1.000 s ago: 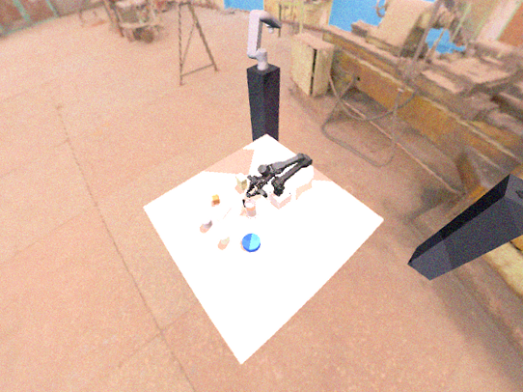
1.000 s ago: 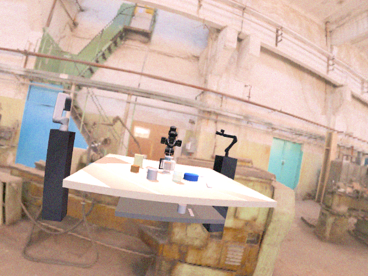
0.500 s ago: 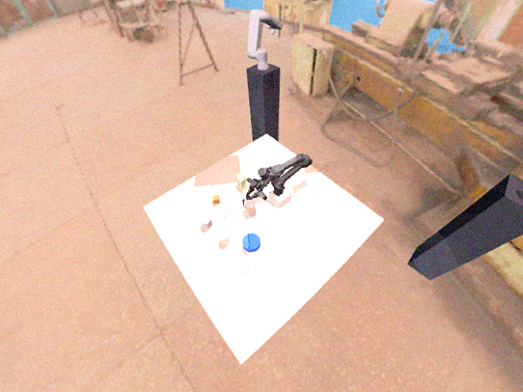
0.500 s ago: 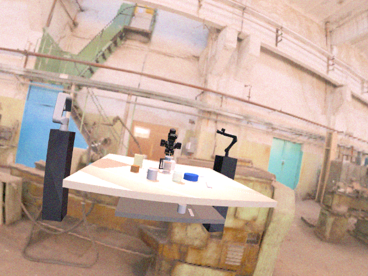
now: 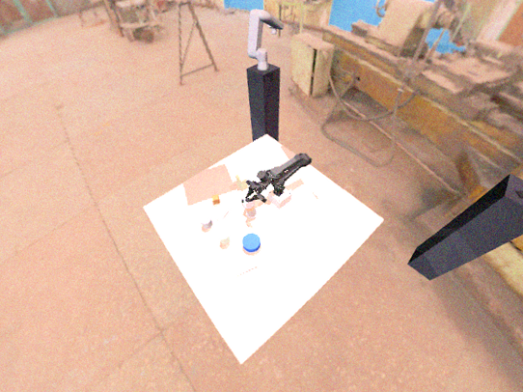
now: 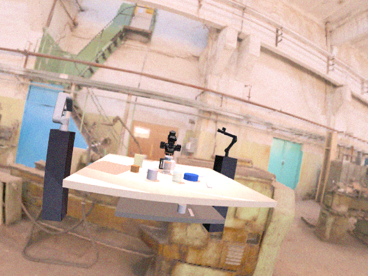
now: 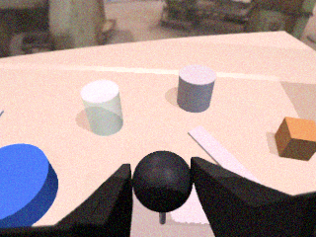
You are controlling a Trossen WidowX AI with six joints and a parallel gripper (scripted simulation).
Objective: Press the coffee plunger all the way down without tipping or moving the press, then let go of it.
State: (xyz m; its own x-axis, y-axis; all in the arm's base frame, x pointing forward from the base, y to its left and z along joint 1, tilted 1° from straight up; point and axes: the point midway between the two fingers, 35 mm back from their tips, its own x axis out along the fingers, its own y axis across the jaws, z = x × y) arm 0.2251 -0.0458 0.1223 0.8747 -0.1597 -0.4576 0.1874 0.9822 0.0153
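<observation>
Now: the coffee press 2 cm behind my gripper tip, 1 cm to the right of it and 10 cm below it. Round my gripper tip: orange cube 9 cm ahead, 28 cm to the right, 17 cm below; then pale block 15 cm behind, 24 cm to the right, 14 cm below; then blue disc 14 cm ahead, 17 cm to the left, 17 cm below.
</observation>
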